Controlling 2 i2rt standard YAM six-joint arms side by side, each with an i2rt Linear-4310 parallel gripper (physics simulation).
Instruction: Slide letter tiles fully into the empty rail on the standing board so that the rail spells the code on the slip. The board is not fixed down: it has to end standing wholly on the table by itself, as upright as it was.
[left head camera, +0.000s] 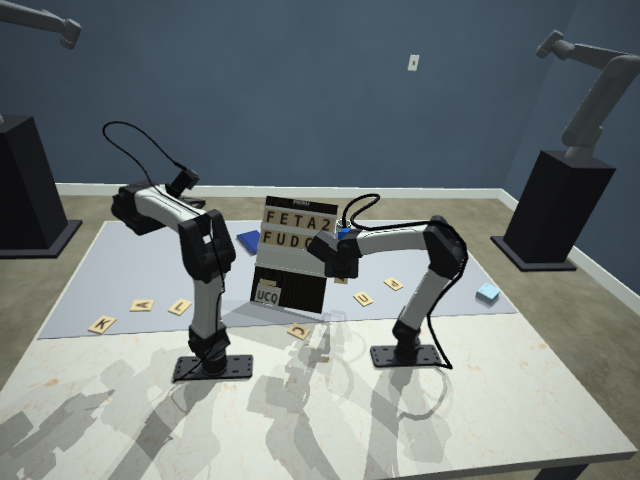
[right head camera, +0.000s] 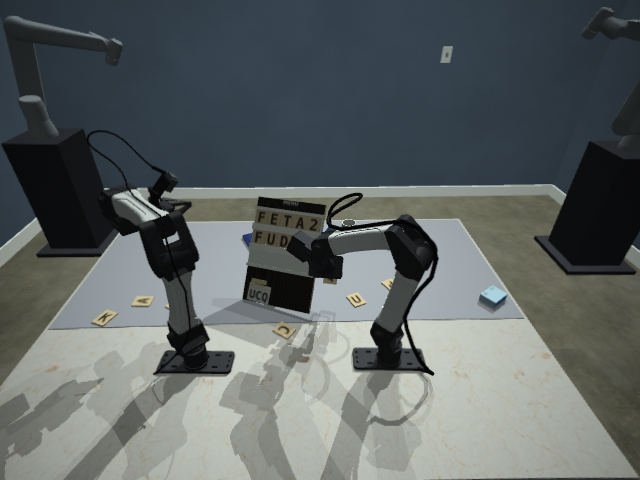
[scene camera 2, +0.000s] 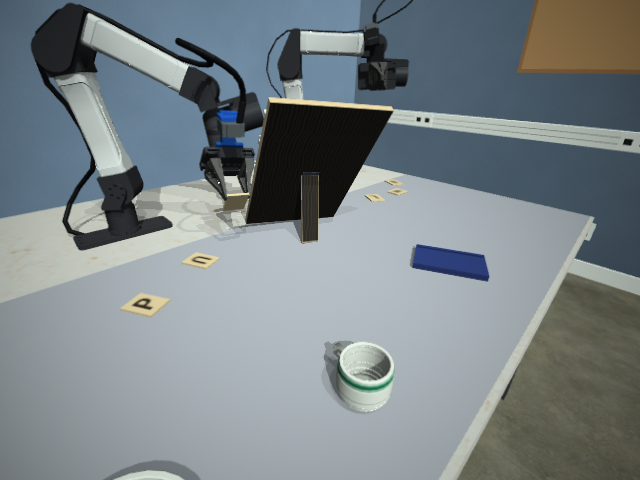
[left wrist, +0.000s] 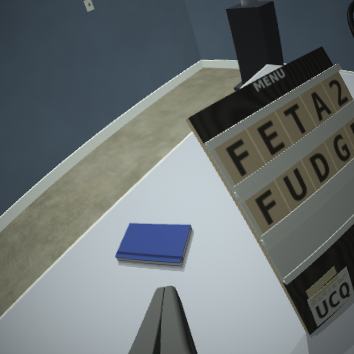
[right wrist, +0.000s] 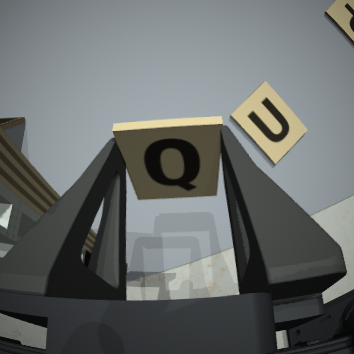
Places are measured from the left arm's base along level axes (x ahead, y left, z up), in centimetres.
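Pixels of known places: left gripper, fingertip midpoint: (left head camera: 205, 201) (right head camera: 191, 203) (scene camera 2: 382, 77) (left wrist: 168, 293); right gripper, fingertip midpoint: (scene camera 2: 237, 198) (right wrist: 169, 140); left arm's base, origin of the base link: (left head camera: 215, 368) (right head camera: 197, 363); right arm's base, origin of the base link: (left head camera: 404, 356) (right head camera: 388, 360) (scene camera 2: 126, 233).
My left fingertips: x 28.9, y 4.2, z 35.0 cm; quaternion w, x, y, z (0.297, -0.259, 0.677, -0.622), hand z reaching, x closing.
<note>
For each thing: its middle in the pictures, then the offset to it from my left fingertips. "*": a spot on its surface instead.
- board, body centre: (left wrist: 306, 190) (scene camera 2: 315, 189) (left head camera: 297, 253) (right head camera: 289, 253) dz -22.1, dx +6.4, dy -27.4 cm
- third rail, surface spot: (left wrist: 320, 225) * dz -21.5, dx +1.7, dy -21.9 cm
- slip, body centre: (left wrist: 332, 296) (left head camera: 267, 294) (right head camera: 258, 293) dz -31.2, dx -3.6, dy -17.9 cm
- Q tile, body centre: (right wrist: 172, 164) (scene camera 2: 235, 202) (left head camera: 341, 274) dz -24.1, dx -2.2, dy -41.6 cm
- U tile, body centre: (right wrist: 269, 121) (scene camera 2: 201, 260) (right head camera: 356, 299) (left head camera: 363, 298) dz -34.6, dx -2.2, dy -50.5 cm
- C tile, body centre: (left head camera: 298, 331) (right head camera: 284, 330) dz -34.7, dx -16.4, dy -27.5 cm
- Tiles K, body centre: (left head camera: 102, 324) (right head camera: 105, 317) (scene camera 2: 393, 182) dz -34.6, dx -12.4, dy +29.2 cm
- A, body centre: (left head camera: 142, 305) (scene camera 2: 397, 191) (right head camera: 143, 301) dz -34.6, dx -4.6, dy +20.6 cm
- L, body centre: (scene camera 2: 374, 197) (left head camera: 180, 306) dz -34.6, dx -5.5, dy +9.2 cm
- Tile P, body centre: (scene camera 2: 145, 304) (left head camera: 393, 284) dz -34.6, dx +5.8, dy -63.5 cm
- blue book-like item, body centre: (left wrist: 152, 242) (scene camera 2: 449, 261) (left head camera: 254, 242) dz -34.2, dx +31.3, dy -12.2 cm
- mug, body centre: (scene camera 2: 358, 372) (right head camera: 348, 229) (left head camera: 343, 229) dz -32.1, dx +38.9, dy -49.7 cm
- light-blue block, body centre: (right head camera: 493, 296) (left head camera: 487, 293) dz -33.5, dx -0.3, dy -96.7 cm
The board (left head camera: 289, 289) (right head camera: 278, 287) (scene camera 2: 315, 144) (left wrist: 225, 107) stands on its rear leg, leaning back. Its upper rails read FETA2 and FUDG with the rest hidden; the third rail (left wrist: 320, 225) shows no tiles in the left wrist view. The slip (left head camera: 268, 296) (right head camera: 258, 293) (left wrist: 334, 299) reads UCQ. My right gripper (scene camera 2: 236, 195) (right wrist: 169, 140) is shut on the Q tile (right wrist: 172, 162) (scene camera 2: 235, 201), held beside the board's edge, above the table. My left gripper (left wrist: 168, 293) is shut and empty, raised to the board's left. The U tile (left head camera: 362, 298) (right wrist: 270, 122) and C tile (left head camera: 298, 331) (right head camera: 283, 330) lie flat.
Tiles K (left head camera: 102, 324), A (left head camera: 141, 304) and L (left head camera: 179, 306) lie at the left. Tile P (left head camera: 393, 283) (scene camera 2: 145, 304) lies right. A blue book-like item (scene camera 2: 450, 262) (left wrist: 155, 243) and a mug (scene camera 2: 364, 377) are behind the board. A light-blue block (left head camera: 487, 293) lies far right.
</note>
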